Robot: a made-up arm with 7 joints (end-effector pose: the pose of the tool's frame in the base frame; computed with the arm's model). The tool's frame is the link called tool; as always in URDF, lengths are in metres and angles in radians. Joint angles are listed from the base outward.
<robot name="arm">
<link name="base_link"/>
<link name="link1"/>
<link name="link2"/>
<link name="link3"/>
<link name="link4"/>
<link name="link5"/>
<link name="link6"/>
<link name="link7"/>
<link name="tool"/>
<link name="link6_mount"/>
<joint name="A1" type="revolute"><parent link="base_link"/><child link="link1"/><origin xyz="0 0 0.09" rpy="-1.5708 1.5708 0"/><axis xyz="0 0 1"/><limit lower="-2.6" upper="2.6" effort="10" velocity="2.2"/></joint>
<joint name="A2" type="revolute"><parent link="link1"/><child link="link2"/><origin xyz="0.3 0.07 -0.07" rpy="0 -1.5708 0"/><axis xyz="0 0 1"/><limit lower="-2.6" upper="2.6" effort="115" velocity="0.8"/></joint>
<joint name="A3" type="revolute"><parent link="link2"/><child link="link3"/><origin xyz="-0.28 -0.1 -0.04" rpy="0 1.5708 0"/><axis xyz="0 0 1"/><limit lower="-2.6" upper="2.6" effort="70" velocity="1.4"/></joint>
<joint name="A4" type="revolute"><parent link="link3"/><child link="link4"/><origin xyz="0 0.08 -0.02" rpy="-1.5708 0 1.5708"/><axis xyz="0 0 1"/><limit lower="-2.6" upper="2.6" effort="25" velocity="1.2"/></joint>
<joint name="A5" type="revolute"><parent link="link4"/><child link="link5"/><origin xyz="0.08 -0.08 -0.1" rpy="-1.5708 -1.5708 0"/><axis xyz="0 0 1"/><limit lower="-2.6" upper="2.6" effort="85" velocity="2.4"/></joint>
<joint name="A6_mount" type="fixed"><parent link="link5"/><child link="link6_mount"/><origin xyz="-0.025 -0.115 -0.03"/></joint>
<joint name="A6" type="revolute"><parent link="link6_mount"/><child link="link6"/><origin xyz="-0.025 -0.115 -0.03" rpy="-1.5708 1.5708 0"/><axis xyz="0 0 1"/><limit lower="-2.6" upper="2.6" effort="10" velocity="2.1"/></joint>
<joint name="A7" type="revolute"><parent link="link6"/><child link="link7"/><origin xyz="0.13 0.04 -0.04" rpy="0 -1.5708 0"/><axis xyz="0 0 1"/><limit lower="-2.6" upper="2.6" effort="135" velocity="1"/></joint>
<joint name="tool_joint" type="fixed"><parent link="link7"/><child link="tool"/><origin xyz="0.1 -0.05 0.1" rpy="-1.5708 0 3.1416"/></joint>
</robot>
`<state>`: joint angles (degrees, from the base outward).
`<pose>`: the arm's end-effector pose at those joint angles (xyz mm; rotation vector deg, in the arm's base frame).
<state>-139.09 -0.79 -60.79 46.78 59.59 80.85 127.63</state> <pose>207.8 -258.2 261.7 33.87 -41.10 29.56</pose>
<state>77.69 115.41 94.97 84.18 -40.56 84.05 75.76</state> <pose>-153.4 -116.7 -221.8 -107.86 -11.39 -35.62</pose>
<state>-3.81 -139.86 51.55 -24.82 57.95 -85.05 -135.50</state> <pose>-445.0 -111.7 -234.5 103.74 -0.75 -29.17</pose>
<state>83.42 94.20 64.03 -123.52 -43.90 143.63 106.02</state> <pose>-278.8 -207.5 -314.5 -16.65 -75.57 -159.30</pose>
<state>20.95 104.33 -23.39 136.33 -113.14 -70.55 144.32</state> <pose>263.9 268.9 -771.9 -99.25 68.68 -133.29</pose>
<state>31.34 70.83 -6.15 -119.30 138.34 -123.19 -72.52</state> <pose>-17.9 67.9 -123.3 -15.28 2.48 81.83</pose>
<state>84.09 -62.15 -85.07 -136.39 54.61 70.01 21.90</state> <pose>-439.1 -381.8 456.2 91.77 4.42 112.20</pose>
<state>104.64 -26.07 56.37 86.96 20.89 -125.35 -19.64</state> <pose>-189.1 -205.9 343.2 -106.57 -19.59 84.93</pose>
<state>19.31 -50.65 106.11 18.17 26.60 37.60 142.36</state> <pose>-356.3 -110.7 -280.6 -7.66 -52.05 -19.31</pose>
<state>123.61 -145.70 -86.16 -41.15 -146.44 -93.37 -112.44</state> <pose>-358.9 -299.1 743.4 80.64 24.66 -58.20</pose>
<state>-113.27 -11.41 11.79 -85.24 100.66 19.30 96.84</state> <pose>159.5 -458.6 195.2 85.33 37.29 83.08</pose>
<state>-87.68 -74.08 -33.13 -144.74 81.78 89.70 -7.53</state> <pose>269.7 -250.3 -404.8 -61.44 -142.38 68.54</pose>
